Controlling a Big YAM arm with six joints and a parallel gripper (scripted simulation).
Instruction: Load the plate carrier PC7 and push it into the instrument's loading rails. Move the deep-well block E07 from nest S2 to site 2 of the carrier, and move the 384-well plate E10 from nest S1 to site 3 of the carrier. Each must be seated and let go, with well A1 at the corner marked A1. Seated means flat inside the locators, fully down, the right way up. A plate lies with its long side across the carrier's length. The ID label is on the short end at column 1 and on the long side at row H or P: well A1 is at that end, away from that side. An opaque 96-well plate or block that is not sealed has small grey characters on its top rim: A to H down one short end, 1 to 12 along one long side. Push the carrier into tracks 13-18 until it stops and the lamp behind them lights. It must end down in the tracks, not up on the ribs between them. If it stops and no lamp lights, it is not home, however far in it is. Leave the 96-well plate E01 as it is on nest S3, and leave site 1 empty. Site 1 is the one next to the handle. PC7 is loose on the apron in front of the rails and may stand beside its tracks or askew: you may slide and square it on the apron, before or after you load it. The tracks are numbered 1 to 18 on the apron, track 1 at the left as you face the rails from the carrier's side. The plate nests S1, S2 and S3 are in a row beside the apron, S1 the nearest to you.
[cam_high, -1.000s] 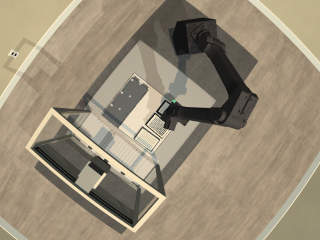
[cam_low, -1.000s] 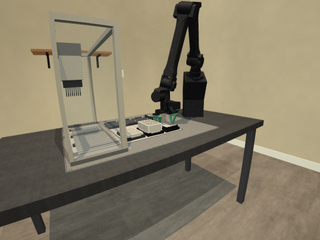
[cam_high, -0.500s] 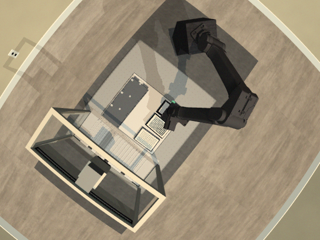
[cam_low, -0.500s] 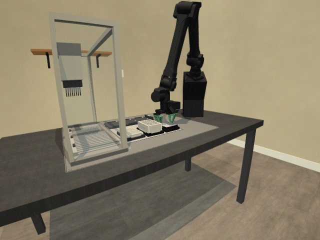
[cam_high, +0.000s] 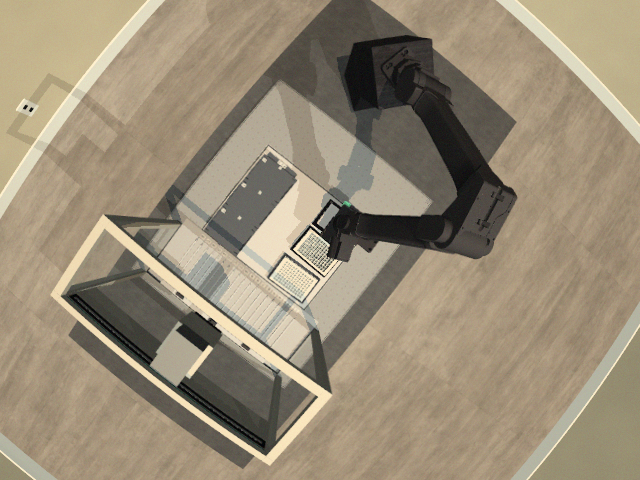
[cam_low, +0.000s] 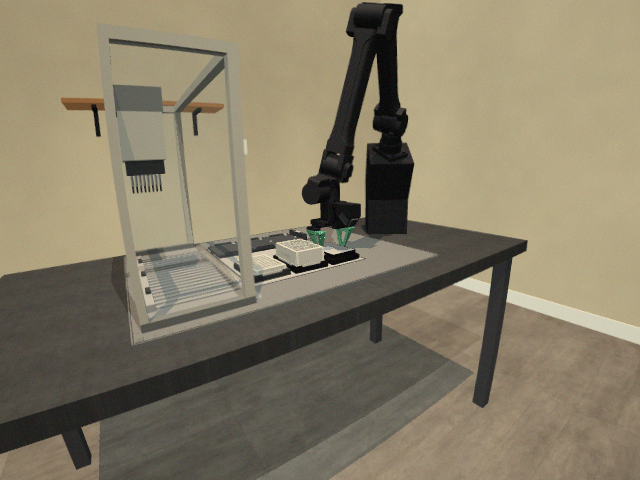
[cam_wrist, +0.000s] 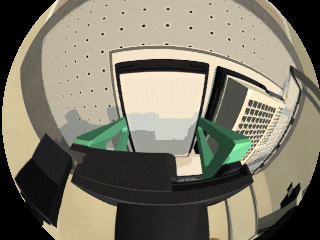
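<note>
Right now my hand is 20 mm above the nest S1. Round my hand: nest S2 (110 mm ahead, 20 mm to the left, 20 mm below); then carrier PC7 (230 mm to the right, 180 mm ahead, 10 mm below); then white 384-well plate E10 (220 mm ahead, 40 mm to the left).
</note>
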